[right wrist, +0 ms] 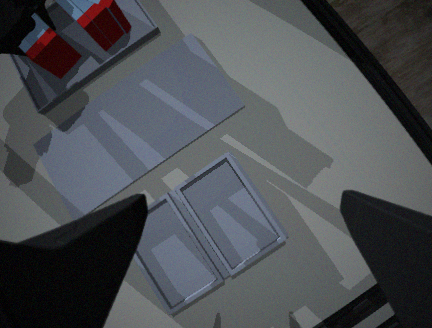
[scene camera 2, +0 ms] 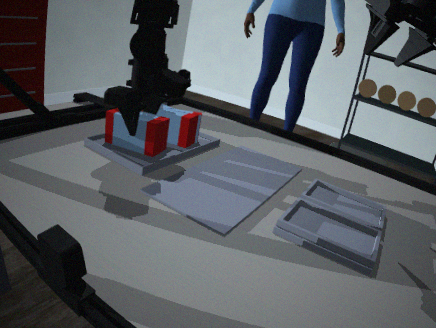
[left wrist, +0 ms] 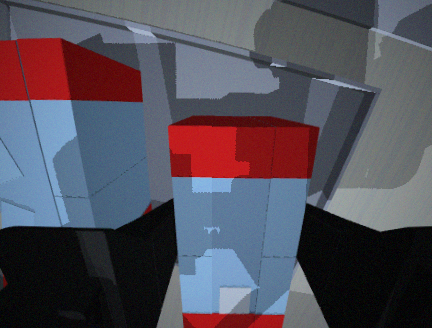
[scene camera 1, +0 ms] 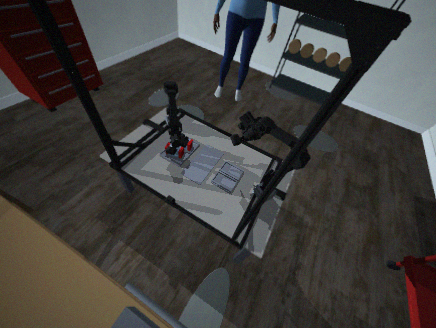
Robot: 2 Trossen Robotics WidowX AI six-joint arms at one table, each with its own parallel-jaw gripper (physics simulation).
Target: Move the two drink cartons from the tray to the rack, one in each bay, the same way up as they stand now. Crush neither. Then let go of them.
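Places are measured from the left arm's base along level axes (x ahead, y left, z up), in metres.
Pixels of known places: left gripper, fingertip midpoint: (right wrist: 42,42) (scene camera 2: 140,131) (left wrist: 232,200) (scene camera 1: 176,150); right gripper, fingertip midpoint: (right wrist: 243,202) (scene camera 2: 381,59).
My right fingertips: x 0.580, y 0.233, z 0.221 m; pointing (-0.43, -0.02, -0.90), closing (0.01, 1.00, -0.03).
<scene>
Ahead of a thing's pixels: the offset from my right fingertips to its top centre.
Two blue cartons with red ends stand side by side in the grey tray @(dx -0.288, dy -0.279, dz -0.260 m) (scene camera 2: 185,156) (left wrist: 357,130) (right wrist: 100,73). My left gripper (scene camera 2: 145,127) (scene camera 1: 176,145) is shut on the nearer carton @(dx -0.270, dy -0.329, dz -0.202 m) (scene camera 2: 156,136) (left wrist: 225,215) (right wrist: 55,52), one finger along each side. Whether its base touches the tray floor cannot be told. The other carton @(dx -0.317, dy -0.240, dz -0.202 m) (scene camera 2: 189,131) (left wrist: 30,150) (right wrist: 107,25) is free beside it, upright. The rack @(dx +0.058, dy -0.061, dz -0.256 m) (scene camera 2: 325,245) (right wrist: 200,235) (scene camera 1: 228,175), with two empty bays, lies to the right in scene camera 2. My right gripper (right wrist: 243,202) (scene camera 2: 383,57) is open and empty, high above the rack side.
A flat grey panel (scene camera 2: 215,205) (right wrist: 140,110) (scene camera 1: 202,165) lies on the table between the tray and the rack. A black frame surrounds the table, with a black block (scene camera 2: 62,257) on its near rail. A person (scene camera 2: 295,60) stands behind the table. A shelf unit with round items is farther back.
</scene>
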